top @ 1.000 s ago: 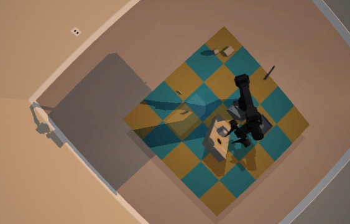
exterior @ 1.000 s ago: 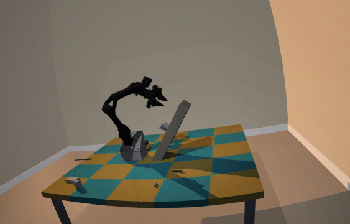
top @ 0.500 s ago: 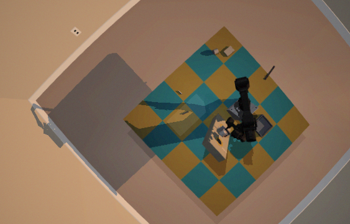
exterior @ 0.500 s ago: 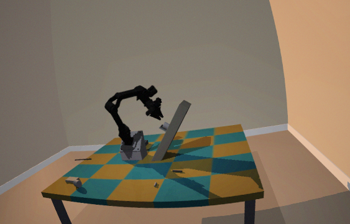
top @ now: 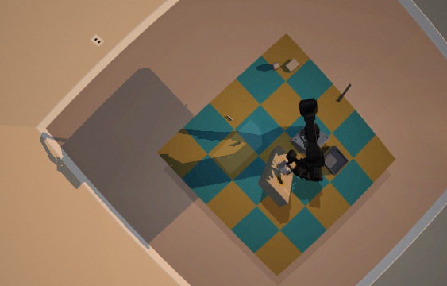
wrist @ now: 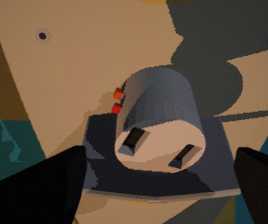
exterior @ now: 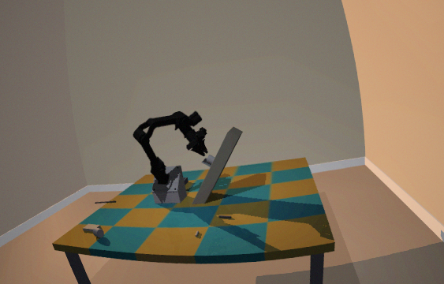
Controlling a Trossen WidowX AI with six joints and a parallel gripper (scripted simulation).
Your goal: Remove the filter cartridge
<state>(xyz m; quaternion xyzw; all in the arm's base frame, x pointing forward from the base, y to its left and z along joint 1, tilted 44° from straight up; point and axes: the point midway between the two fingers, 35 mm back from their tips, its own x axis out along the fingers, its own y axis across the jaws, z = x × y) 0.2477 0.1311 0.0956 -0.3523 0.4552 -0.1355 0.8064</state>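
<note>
The round filter cartridge lies 3 cm below my gripper tip and 2 cm ahead of it. The rest, counted from my gripper tip: tan block (53 cm behind, 50 cm to the right, 24 cm below); grey tray (36 cm behind, 24 cm to the left, 24 cm below).
</note>
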